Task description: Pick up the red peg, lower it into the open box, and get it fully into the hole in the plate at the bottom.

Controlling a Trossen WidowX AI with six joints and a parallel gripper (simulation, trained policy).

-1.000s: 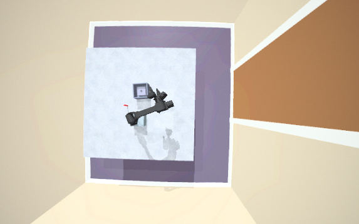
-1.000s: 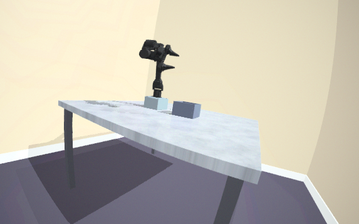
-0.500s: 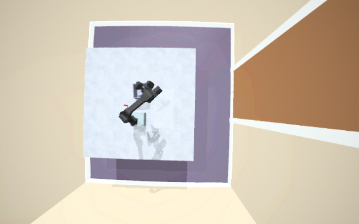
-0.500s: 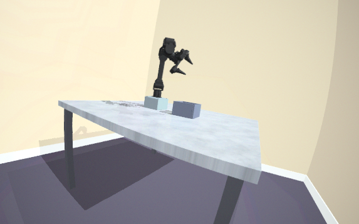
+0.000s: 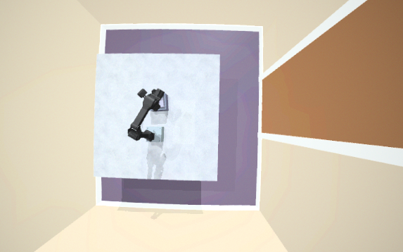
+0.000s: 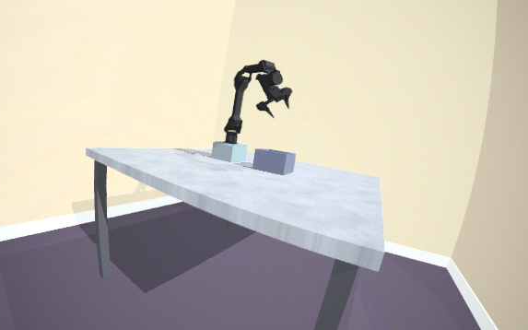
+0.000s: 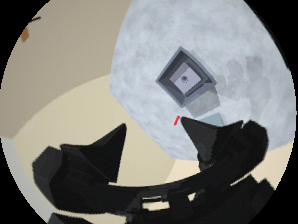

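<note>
The red peg lies 15 cm behind my gripper tip, 15 cm to the left of it and 25 cm below it. Round my gripper tip: grey box: 2 cm ahead, 2 cm to the right, 26 cm below.
</note>
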